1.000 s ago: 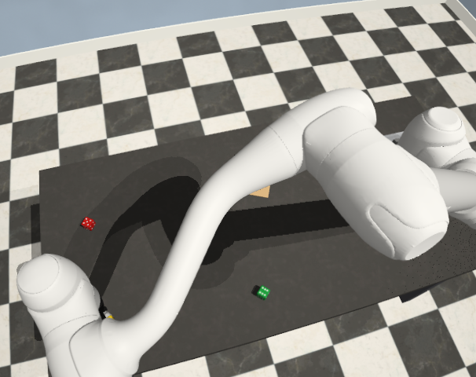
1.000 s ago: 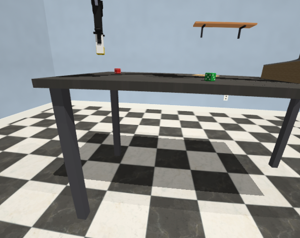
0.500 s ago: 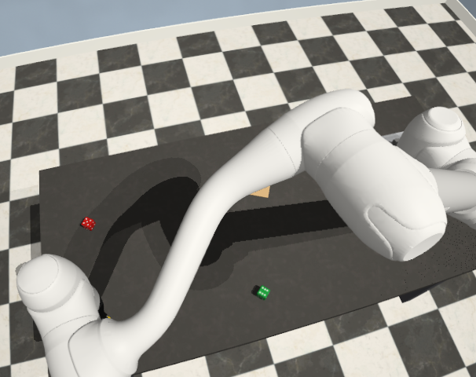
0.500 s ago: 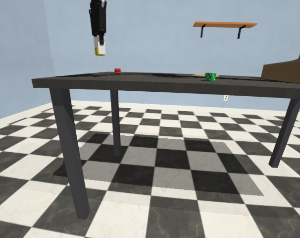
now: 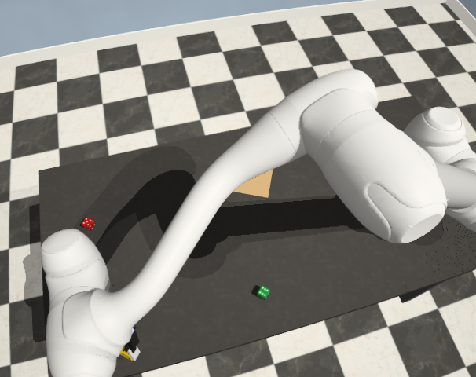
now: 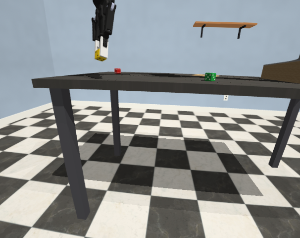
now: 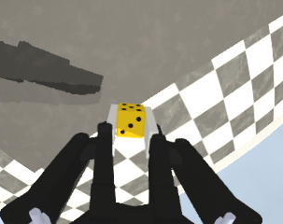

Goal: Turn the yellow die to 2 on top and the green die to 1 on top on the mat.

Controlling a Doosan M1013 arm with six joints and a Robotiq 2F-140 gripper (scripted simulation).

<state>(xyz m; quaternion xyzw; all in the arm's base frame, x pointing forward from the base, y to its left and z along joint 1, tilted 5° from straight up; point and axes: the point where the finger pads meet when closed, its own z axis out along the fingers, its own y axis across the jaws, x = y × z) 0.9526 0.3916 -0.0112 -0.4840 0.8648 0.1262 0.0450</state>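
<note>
The yellow die is 1 cm to the left of my hand and 2 cm below it. The rest, counted from my hand: tan mat 44 cm behind, 51 cm to the right, 10 cm below; red die 12 cm ahead, 41 cm to the right, 9 cm below; green die 39 cm behind, 10 cm to the right, 9 cm below.
</note>
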